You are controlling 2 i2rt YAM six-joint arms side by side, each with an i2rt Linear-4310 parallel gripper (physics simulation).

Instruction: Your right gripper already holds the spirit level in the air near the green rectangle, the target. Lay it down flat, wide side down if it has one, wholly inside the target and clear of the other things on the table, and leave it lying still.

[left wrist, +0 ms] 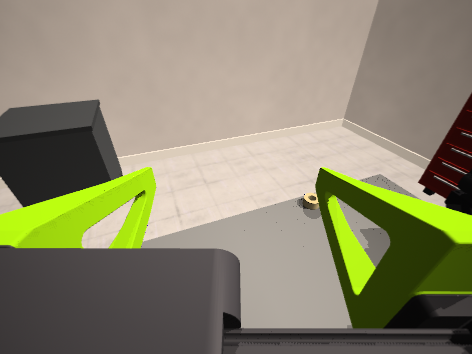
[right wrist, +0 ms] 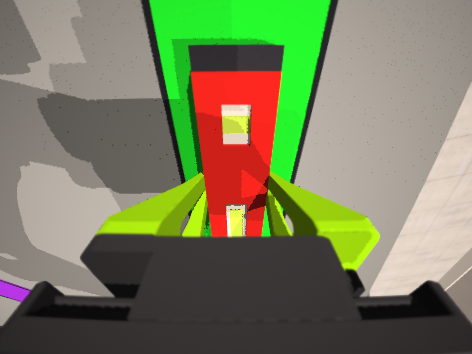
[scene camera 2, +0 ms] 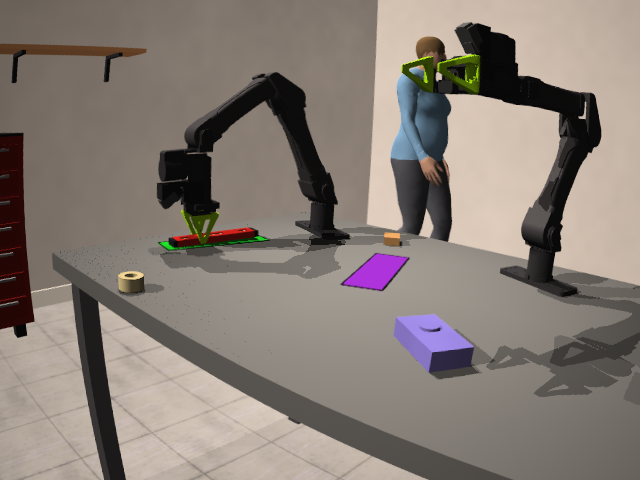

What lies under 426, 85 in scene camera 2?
My left gripper.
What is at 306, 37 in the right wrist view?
A green rectangle.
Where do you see a violet box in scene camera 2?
437, 347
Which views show the red spirit level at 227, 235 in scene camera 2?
The right wrist view and scene camera 2 only.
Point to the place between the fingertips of my right gripper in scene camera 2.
At 200, 241
